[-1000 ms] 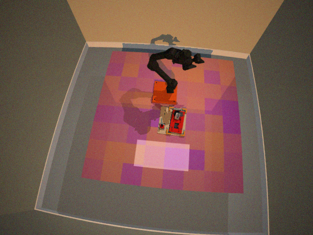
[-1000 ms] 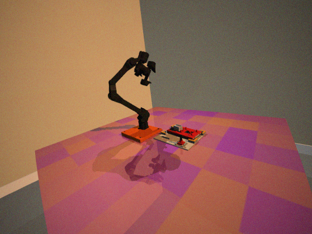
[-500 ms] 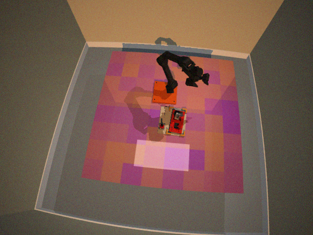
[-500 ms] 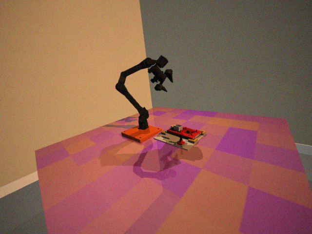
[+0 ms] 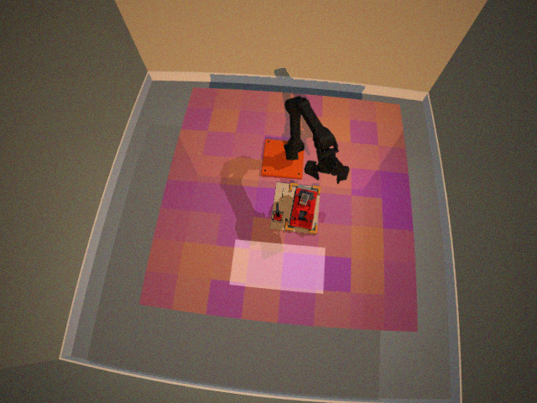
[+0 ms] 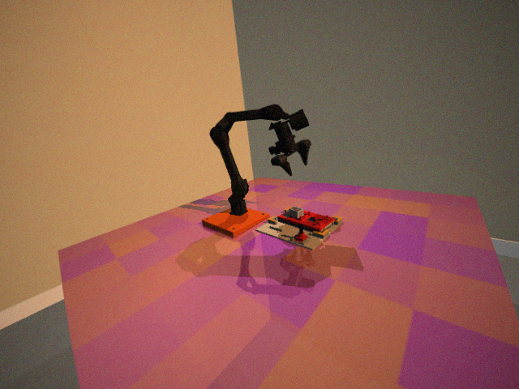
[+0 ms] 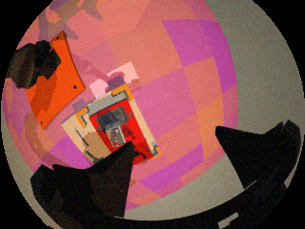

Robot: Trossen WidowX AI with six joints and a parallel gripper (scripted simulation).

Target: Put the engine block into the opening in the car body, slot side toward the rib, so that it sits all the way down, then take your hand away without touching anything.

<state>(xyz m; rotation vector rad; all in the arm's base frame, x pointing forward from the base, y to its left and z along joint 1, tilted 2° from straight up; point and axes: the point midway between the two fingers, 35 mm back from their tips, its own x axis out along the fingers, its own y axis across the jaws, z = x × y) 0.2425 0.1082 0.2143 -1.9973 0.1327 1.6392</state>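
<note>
Now: gripper tip 15 cm above the grey engine block, 9 cm to the left of it and 2 cm short of it.
</note>
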